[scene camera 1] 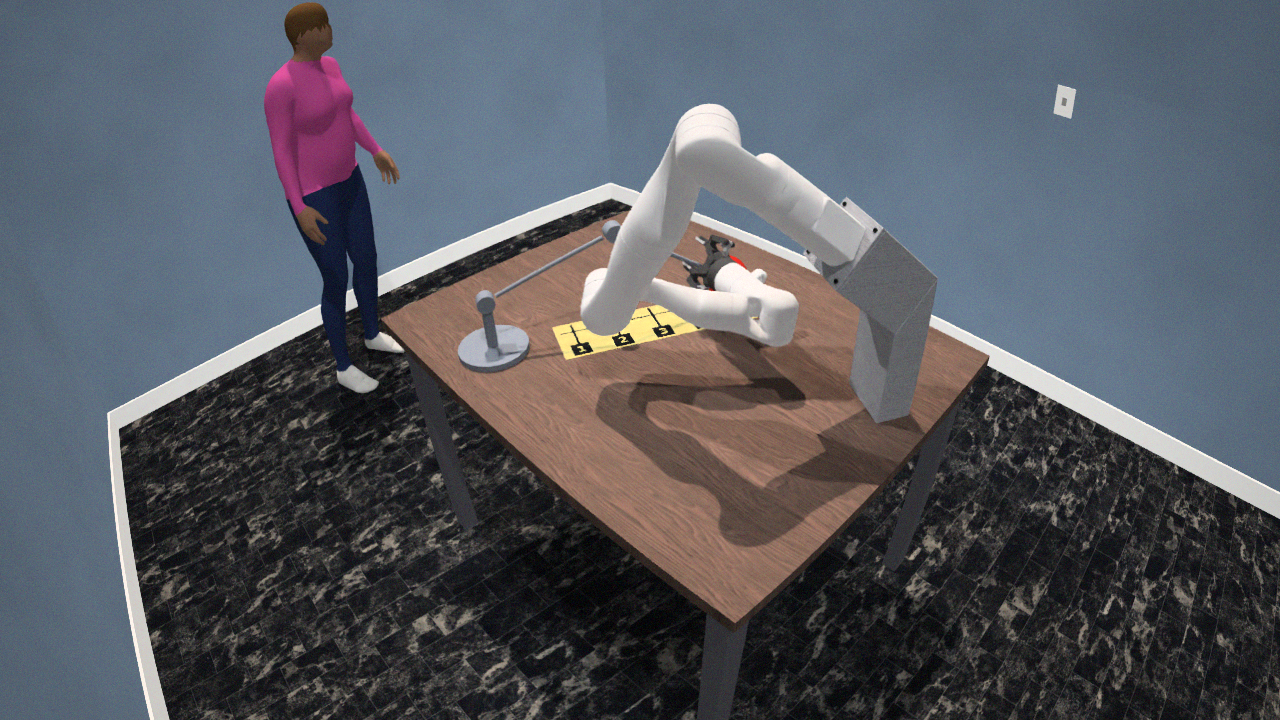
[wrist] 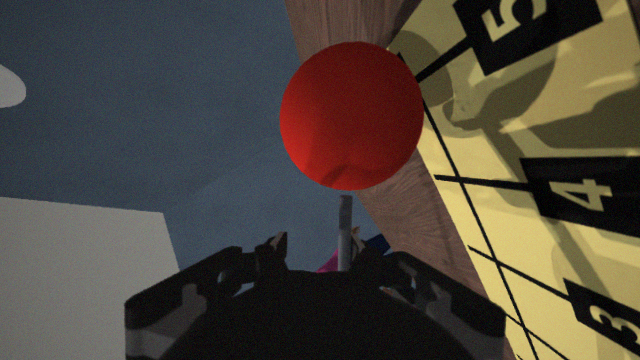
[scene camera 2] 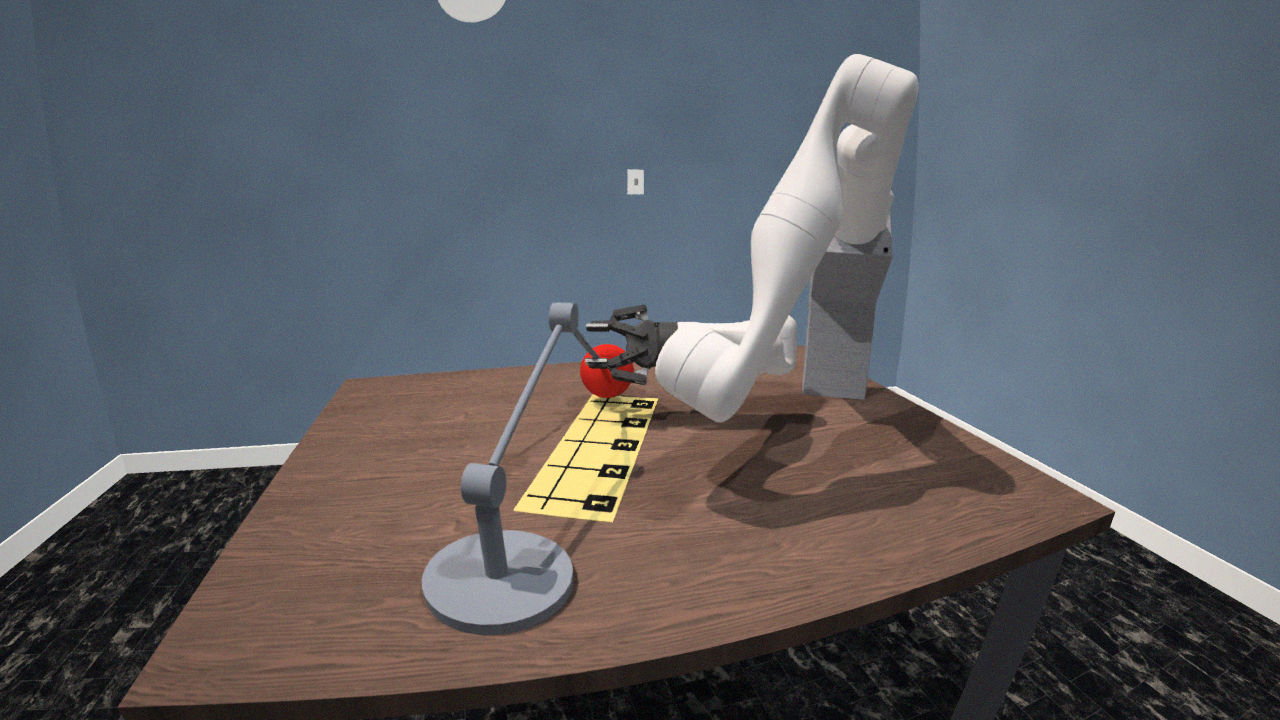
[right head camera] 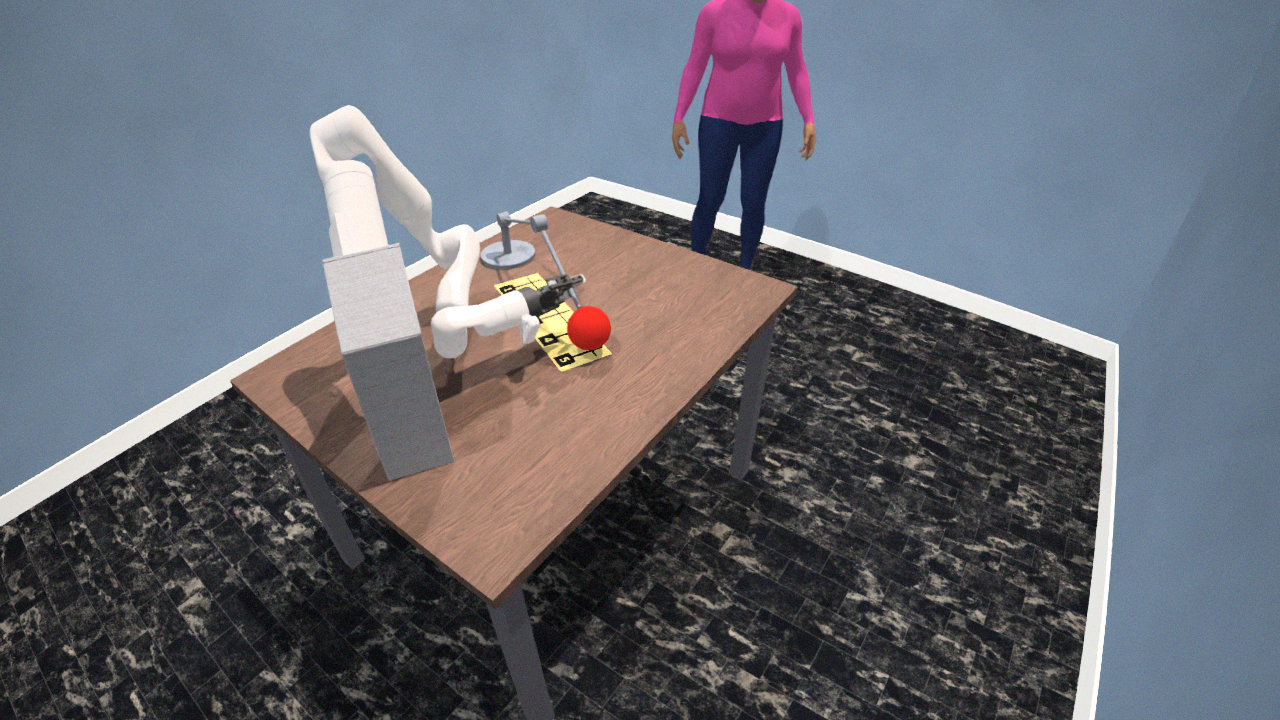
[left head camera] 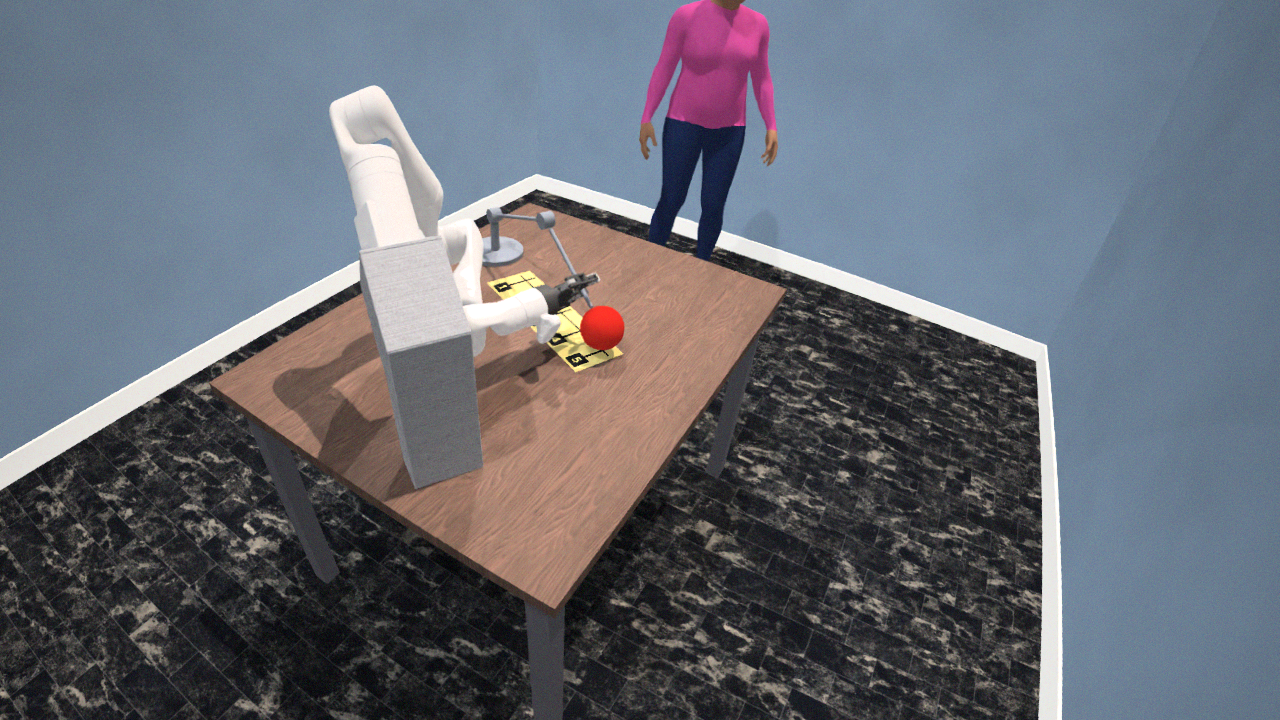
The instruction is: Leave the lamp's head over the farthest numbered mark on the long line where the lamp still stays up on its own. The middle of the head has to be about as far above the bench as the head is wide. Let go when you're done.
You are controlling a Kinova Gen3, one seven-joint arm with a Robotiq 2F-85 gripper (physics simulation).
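Places are measured from the arm's base along level axes (x ahead, y left, z up), in metres.
Pixels of known places: gripper, fingertip midpoint: (scene camera 1: 692, 250) (wrist: 317, 243) (right head camera: 580, 284) (left head camera: 592, 283); arm's base at its link origin: (scene camera 1: 841, 241) (scene camera 2: 854, 222) (right head camera: 366, 267) (left head camera: 398, 260).
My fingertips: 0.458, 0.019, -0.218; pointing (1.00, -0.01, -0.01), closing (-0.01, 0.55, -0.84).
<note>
Ahead of a thing's pixels: the offset from my fingertips to its top centre, as dx, dy, dz. "spot": to the spot under its first point. Level surfaces: height alone.
The lamp's red ball head {spot: -0.057, -0.101, -0.041} (left head camera: 602, 327) (right head camera: 588, 327) (scene camera 1: 737, 262) (scene camera 2: 597, 385) (wrist: 350, 115) hangs low near mark 5 {spot: -0.093, -0.069, -0.133} (scene camera 2: 641, 403) (wrist: 520, 25); its exact height is hard to tell. The yellow numbered sheet {spot: -0.005, +0.319, -0.133} (scene camera 2: 563, 513) (scene camera 1: 563, 340) lies on the bench. The grey lamp base {spot: +0.086, +0.498, -0.121} (scene camera 2: 447, 591) (scene camera 1: 478, 351) (left head camera: 505, 254) (right head camera: 501, 257) stands upright beyond mark 1. My gripper (scene camera 2: 597, 344) (wrist: 317, 243) (left head camera: 592, 282) (right head camera: 577, 284) is partly open beside the lamp's outer rod {spot: -0.026, -0.014, -0.033} (wrist: 345, 215). The rod shows between the open fingers, nearer the right finger in the wrist view, and is not gripped.
The lamp's elbow joint {spot: +0.003, +0.201, +0.091} (scene camera 2: 563, 317) (scene camera 1: 611, 231) is close to the fingers. The lower rod {spot: +0.022, +0.341, +0.030} (scene camera 2: 528, 398) slopes up from the base joint (scene camera 2: 483, 484). The arm's grey pedestal (scene camera 2: 836, 340) (left head camera: 434, 411) stands on the wooden bench {dz -0.134} (left head camera: 554, 465). A person (left head camera: 716, 80) (scene camera 1: 317, 134) stands beyond the bench.
</note>
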